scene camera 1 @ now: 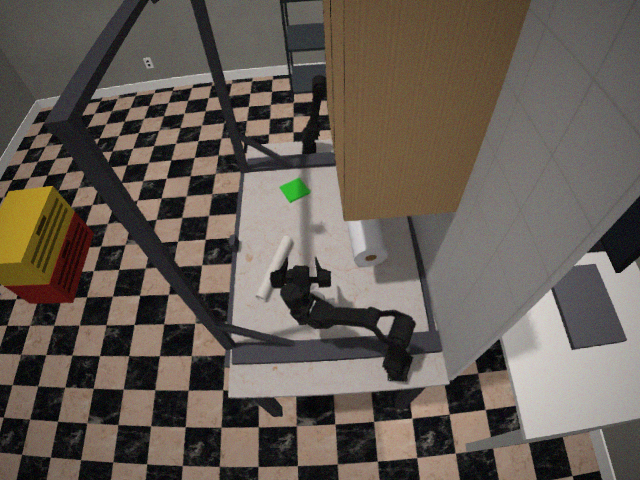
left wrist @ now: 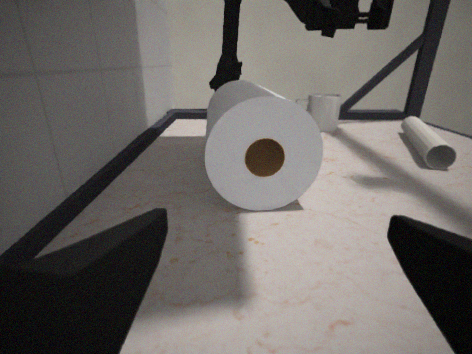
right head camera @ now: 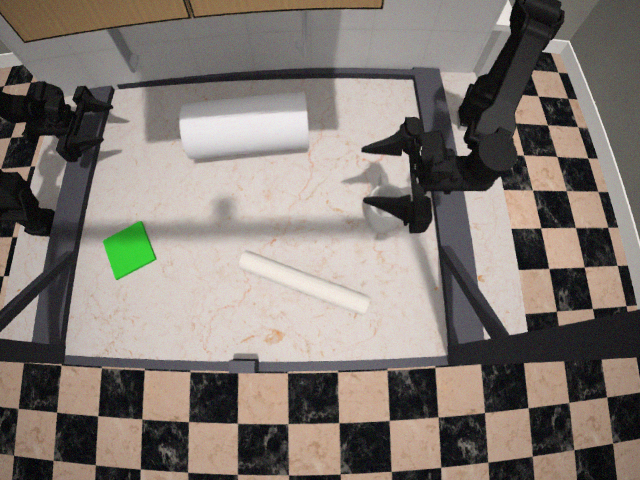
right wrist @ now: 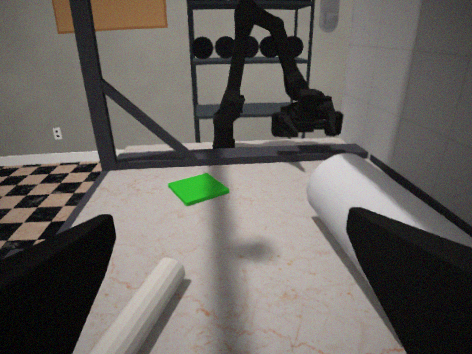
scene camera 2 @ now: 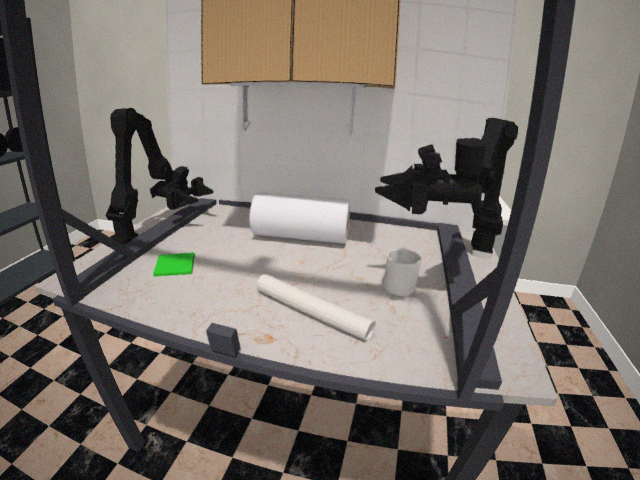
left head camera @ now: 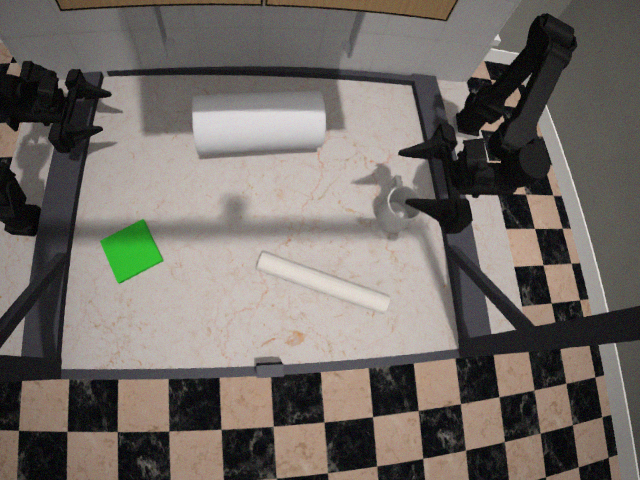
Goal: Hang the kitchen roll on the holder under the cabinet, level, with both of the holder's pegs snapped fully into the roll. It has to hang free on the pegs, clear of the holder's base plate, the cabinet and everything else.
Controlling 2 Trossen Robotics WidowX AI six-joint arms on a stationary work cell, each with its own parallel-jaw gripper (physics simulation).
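Places are measured from the left arm's base along level axes (x ahead, y left, z up), in metres.
Pixels of known places: left gripper, fingertip midpoint: (left wrist: 276, 222) (right head camera: 107, 122) (right wrist: 316, 134) (scene camera 2: 205, 195) (left head camera: 106, 111); right gripper, fingertip midpoint: (scene camera 1: 301, 257) (left wrist: 361, 12) (right head camera: 362, 174) (right wrist: 232, 222) (scene camera 2: 377, 184) (left head camera: 402, 176); left arm's base, link origin: (scene camera 1: 309, 147) (right head camera: 38, 221) (right wrist: 223, 143) (scene camera 2: 125, 236) (left head camera: 21, 218); right arm's base, link origin: (scene camera 1: 397, 371) (right head camera: 471, 117) (scene camera 2: 482, 247) (left head camera: 467, 124).
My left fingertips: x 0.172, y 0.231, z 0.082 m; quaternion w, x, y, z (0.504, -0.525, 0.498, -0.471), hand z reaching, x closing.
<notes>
For each thing: its middle in the pictures, then the offset to it from my left fingertips. "spot": a spot on its surface instead.
- white kitchen roll, body centre: (left wrist: 248, 129) (right wrist: 383, 228) (left head camera: 258, 121) (right head camera: 246, 125) (scene camera 2: 301, 217) (scene camera 1: 364, 227) 0.331 m ahead, 0.027 m left, 0.037 m down
- grey mug, body centre: (right head camera: 384, 202) (left head camera: 397, 203) (scene camera 2: 401, 269) (left wrist: 316, 112) (scene camera 1: 319, 304) 0.656 m ahead, 0.134 m right, 0.058 m down
- cream tube, body centre: (left head camera: 323, 282) (scene camera 2: 311, 305) (right head camera: 303, 282) (left wrist: 422, 137) (scene camera 1: 274, 267) 0.496 m ahead, 0.320 m right, 0.081 m down
- green square, surface spot: (left head camera: 131, 251) (scene camera 2: 174, 263) spot: 0.090 m ahead, 0.282 m right, 0.091 m down
The white kitchen roll (left head camera: 258, 124) (right head camera: 244, 126) (scene camera 1: 368, 240) (scene camera 2: 299, 219) (right wrist: 350, 190) lies on its side at the back of the table; its brown core hole (left wrist: 264, 157) faces the left wrist camera. Two thin grey holder arms (scene camera 2: 245, 105) (left head camera: 355, 33) hang apart under the cabinet (scene camera 2: 248, 41) (scene camera 1: 413, 103); their pegs are too small to make out. My left gripper (left head camera: 105, 112) (right head camera: 107, 123) (left wrist: 276, 222) is open and empty, left of the roll and in front of its end. My right gripper (left head camera: 403, 177) (right head camera: 363, 175) (scene camera 2: 379, 184) (right wrist: 232, 222) is open and empty, raised at the right.
A grey mug (left head camera: 383, 211) (scene camera 2: 401, 273) stands at the right, below my right gripper. A cream tube (left head camera: 323, 281) (scene camera 2: 315, 307) (right wrist: 145, 310) lies toward the front. A green square (left head camera: 131, 251) (scene camera 2: 174, 264) lies at the left. Dark frame posts stand at the table's sides; a tiled wall is behind.
</notes>
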